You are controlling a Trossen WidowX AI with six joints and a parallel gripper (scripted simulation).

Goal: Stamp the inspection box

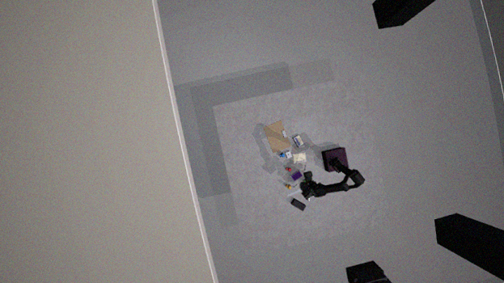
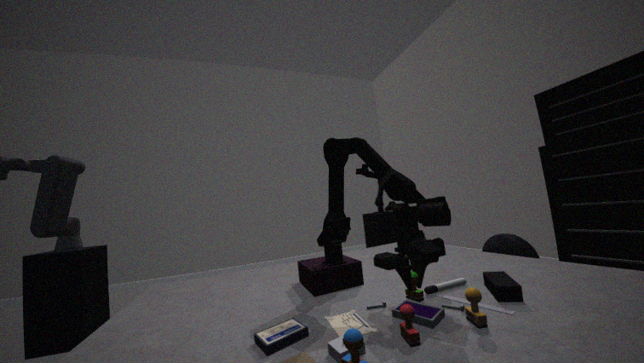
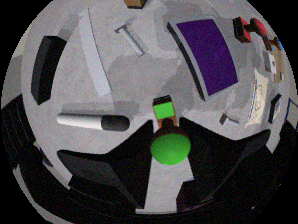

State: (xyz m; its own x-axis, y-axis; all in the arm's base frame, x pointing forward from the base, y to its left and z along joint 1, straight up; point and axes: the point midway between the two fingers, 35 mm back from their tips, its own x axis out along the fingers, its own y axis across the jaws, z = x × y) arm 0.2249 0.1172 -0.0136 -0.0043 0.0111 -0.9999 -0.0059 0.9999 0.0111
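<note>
Now: the purple ink pad 7 cm ahead of my gripper tip, 6 cm to the right of it and 2 cm below it. The rest, counted from my gripper tip: ruler: 10 cm ahead, 8 cm to the left, 3 cm below; then green-knobbed stamp: right at my gripper tip; then marker: 9 cm to the left, 2 cm below.
</note>
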